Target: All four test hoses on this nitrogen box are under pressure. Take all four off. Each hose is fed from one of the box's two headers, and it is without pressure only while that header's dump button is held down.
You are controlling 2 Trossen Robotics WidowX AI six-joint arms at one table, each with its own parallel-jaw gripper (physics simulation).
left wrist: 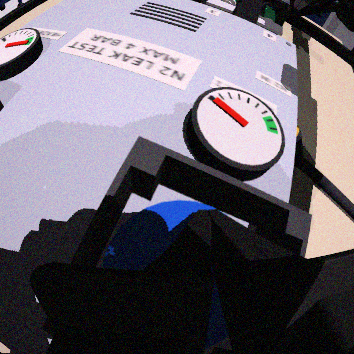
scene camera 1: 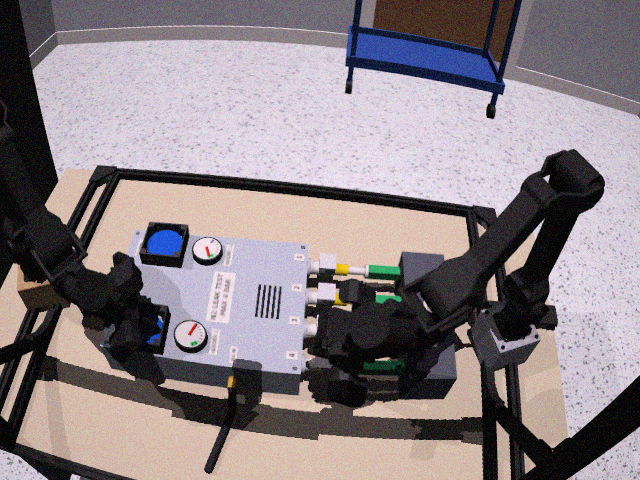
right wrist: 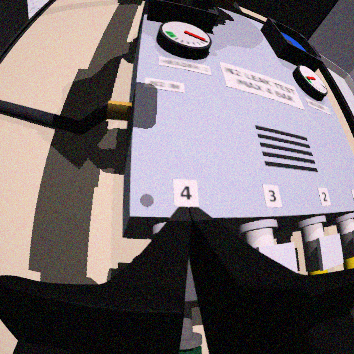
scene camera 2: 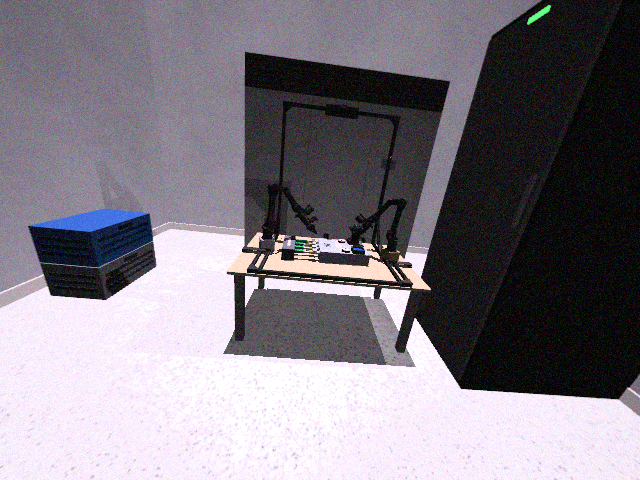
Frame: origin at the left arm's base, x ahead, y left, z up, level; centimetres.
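Where they show: left gripper, fingertip midpoint: [left wrist: 206,218] [scene camera 1: 159,330] [right wrist: 181,15]; right gripper, fingertip midpoint: [left wrist: 293,9] [scene camera 1: 309,351] [right wrist: 186,216] [scene camera 2: 317,234]; left arm's base at its link origin: [scene camera 2: 390,250]; right arm's base at its link origin: [scene camera 1: 511,324] [scene camera 2: 267,238].
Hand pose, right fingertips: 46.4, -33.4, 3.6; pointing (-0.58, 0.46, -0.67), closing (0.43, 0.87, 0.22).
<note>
Each offset is from my right fingertips to the top centre of the thing, as dx, dy, dz. "spot": to the spot under its first point.
The grey nitrogen box [scene camera 1: 261,267] [scene camera 2: 341,252] [left wrist: 88,105] [right wrist: 197,140] lies on the table. Hose 1 {spot: +20.7, +15.2, -5.5} [scene camera 1: 384,271] and hose 2 [scene camera 1: 389,299] are plugged in at its right side. My left gripper [scene camera 1: 147,329] [scene camera 2: 356,236] [left wrist: 206,218] is shut, its tips on the near blue dump button {spot: -23.1, +9.0, -0.9} [scene camera 1: 155,339] [left wrist: 175,212]. The near gauge {spot: -17.0, +9.5, -2.5} [scene camera 1: 190,335] [left wrist: 239,135] points away from its green mark. My right gripper [scene camera 1: 313,352] [scene camera 2: 312,225] [right wrist: 186,216] is shut and empty at port 4.
The far blue dump button {-17.5, +30.6, -2.3} [scene camera 1: 166,243] and far gauge {spot: -9.5, +26.6, -2.3} [scene camera 1: 208,250] are uncovered. A black supply hose {spot: -18.0, -7.7, -10.6} [scene camera 1: 218,443] [right wrist: 31,116] leaves the box's near side. A grey block {spot: +27.2, +13.4, -3.9} [scene camera 1: 420,264] holds the hoses' far ends. A blue cart [scene camera 1: 423,59] stands behind the table.
</note>
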